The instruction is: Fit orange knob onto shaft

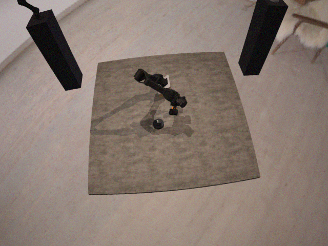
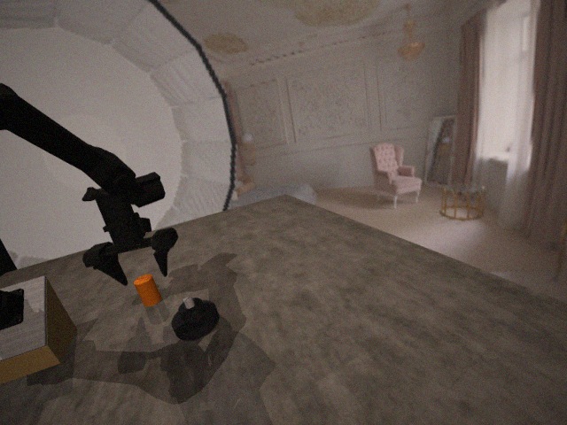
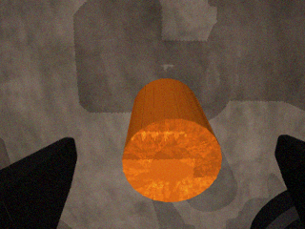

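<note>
Right now the orange knob is 1 cm below my gripper tip. From my gripper tip the other things lie so: black round pedestal: 14 cm to the right, 8 cm ahead, 2 cm below.
</note>
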